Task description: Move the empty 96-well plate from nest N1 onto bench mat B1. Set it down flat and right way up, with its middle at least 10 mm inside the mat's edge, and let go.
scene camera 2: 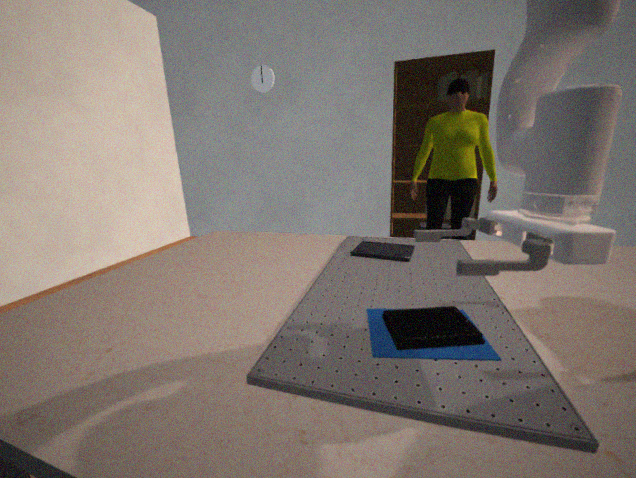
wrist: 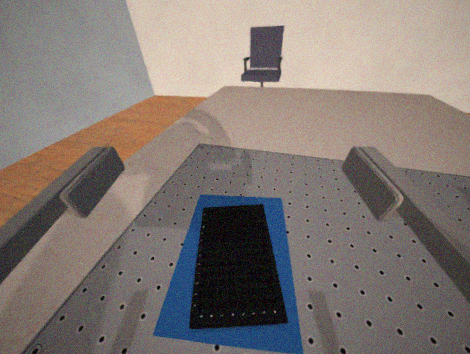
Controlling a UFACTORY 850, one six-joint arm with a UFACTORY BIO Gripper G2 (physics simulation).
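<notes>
The black 96-well plate point(scene camera 2: 431, 326) point(wrist: 237, 265) lies flat on the blue bench mat B1 point(scene camera 2: 437, 354) point(wrist: 175, 305), its lettered face up. Blue mat shows around the plate in the wrist view; the plate is turned slightly relative to the mat. My gripper point(scene camera 2: 445, 251) point(wrist: 232, 183) is open and empty, with its fingers wide apart. It hangs above the plate and apart from it. A dark flat nest point(scene camera 2: 383, 250), which I take to be N1, lies at the far end of the board in the scene view.
The mat lies on a grey perforated board point(scene camera 2: 329, 370) point(wrist: 330, 200), which rests on a pale table point(scene camera 2: 205, 298) point(wrist: 325, 115). A person in a yellow top point(scene camera 2: 452, 146) stands behind the table. An office chair point(wrist: 265, 52) stands beyond the table's far edge in the wrist view.
</notes>
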